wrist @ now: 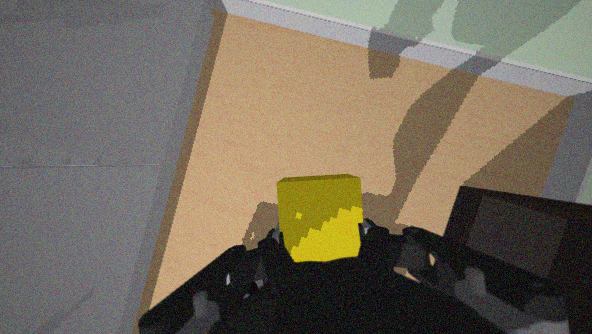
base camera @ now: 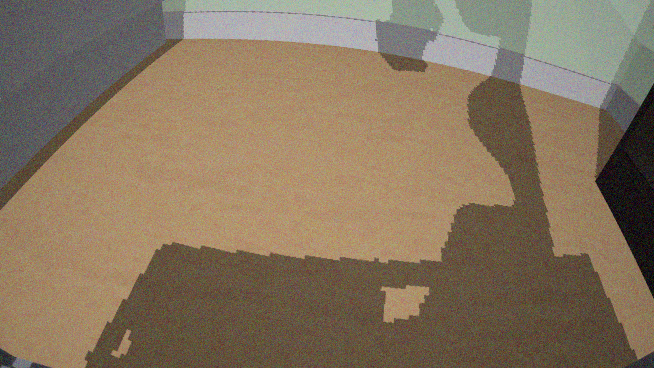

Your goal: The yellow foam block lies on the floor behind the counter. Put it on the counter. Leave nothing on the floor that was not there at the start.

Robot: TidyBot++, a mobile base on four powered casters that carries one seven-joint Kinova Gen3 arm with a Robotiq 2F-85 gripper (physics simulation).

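Places are measured from the arm's base along level axes (x ahead, y left, z up), in centimetres.
Pixels of known places: gripper, fingertip midpoint: (wrist: pixel 319 228).
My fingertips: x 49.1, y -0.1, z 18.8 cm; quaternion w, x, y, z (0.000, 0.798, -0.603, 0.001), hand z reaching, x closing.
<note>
Behind a point stands the place of what it marks.
The yellow foam block (wrist: pixel 321 220) {x 50.6, y 0.1, z 21.5 cm} is between the two black fingertips in the wrist view, held well above the wooden floor. My gripper (wrist: pixel 319 228) {x 49.1, y -0.1, z 18.8 cm} is shut on it, one finger on its left side and one on its right. The block and the gripper do not show in the base camera view; the arm's shadow falls on the floor and far wall there. A grey upright panel stands at the left in both views; I cannot tell whether it is the counter.
The grey panel (base camera: pixel 75 60) {x 70.4, y 52.4, z -28.5 cm} (wrist: pixel 95 150) {x 50.5, y 49.3, z -4.3 cm} runs along the left of the wooden floor (base camera: pixel 300 150) {x 55.9, y 2.5, z -39.7 cm} (wrist: pixel 300 110) {x 74.7, y 7.6, z -39.6 cm}. A pale green wall (base camera: pixel 300 6) {x 105.8, y 6.8, z -29.1 cm} (wrist: pixel 340 10) {x 104.7, y -1.6, z -27.4 cm} with a white skirting closes the far side. A black box-like body (base camera: pixel 635 200) {x 42.7, y -54.8, z -33.7 cm} (wrist: pixel 515 230) {x 42.5, y -67.8, z -29.7 cm} stands at the right.
</note>
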